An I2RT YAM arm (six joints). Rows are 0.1 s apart.
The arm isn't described. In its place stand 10 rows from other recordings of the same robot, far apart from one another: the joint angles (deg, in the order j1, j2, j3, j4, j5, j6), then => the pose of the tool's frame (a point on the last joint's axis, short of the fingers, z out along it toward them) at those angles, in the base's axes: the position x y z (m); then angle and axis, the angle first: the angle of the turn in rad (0 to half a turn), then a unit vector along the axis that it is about.
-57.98, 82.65, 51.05, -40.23, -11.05, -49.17 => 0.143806, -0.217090, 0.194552, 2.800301, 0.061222, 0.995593, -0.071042
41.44, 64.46, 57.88, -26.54, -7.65, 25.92 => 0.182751, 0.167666, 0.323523, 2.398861, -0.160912, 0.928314, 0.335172
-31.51, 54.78, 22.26, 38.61, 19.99, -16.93 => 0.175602, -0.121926, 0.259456, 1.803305, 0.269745, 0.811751, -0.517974
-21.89, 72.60, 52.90, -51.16, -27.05, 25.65 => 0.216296, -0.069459, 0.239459, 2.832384, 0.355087, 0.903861, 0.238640
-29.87, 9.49, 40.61, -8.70, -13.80, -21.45 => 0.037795, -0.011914, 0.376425, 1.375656, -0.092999, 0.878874, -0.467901
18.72, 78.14, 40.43, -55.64, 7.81, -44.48 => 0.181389, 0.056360, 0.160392, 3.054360, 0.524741, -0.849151, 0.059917
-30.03, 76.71, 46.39, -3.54, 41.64, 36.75 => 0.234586, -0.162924, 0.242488, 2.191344, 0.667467, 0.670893, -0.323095
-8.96, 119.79, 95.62, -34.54, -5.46, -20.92 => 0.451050, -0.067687, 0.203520, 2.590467, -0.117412, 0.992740, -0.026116
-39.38, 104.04, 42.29, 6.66, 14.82, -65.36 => 0.237632, -0.206835, 0.093290, 2.973041, -0.175568, 0.933787, -0.311797
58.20, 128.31, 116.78, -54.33, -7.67, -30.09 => 0.249110, 0.410791, 0.230748, 2.766378, -0.701906, 0.702734, 0.116153
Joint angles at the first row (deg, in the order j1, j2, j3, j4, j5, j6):
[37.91 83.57 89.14 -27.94 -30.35 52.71]
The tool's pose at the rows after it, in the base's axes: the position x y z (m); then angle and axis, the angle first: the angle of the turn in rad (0 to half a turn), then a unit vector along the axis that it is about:
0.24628, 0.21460, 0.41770, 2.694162, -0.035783, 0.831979, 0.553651
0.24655, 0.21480, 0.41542, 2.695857, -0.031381, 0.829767, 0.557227
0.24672, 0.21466, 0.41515, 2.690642, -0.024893, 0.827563, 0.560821
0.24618, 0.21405, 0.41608, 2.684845, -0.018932, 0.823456, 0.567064
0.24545, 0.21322, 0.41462, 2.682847, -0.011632, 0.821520, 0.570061
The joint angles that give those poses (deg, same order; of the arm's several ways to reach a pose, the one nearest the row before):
[37.91 83.44 88.31 -26.55 -30.35 53.84]
[37.91 83.22 87.37 -25.32 -30.35 54.63]
[37.91 83.00 86.83 -24.25 -29.93 55.51]
[37.91 82.61 86.26 -22.96 -29.67 56.55]
[37.91 82.13 85.28 -21.89 -29.28 57.49]

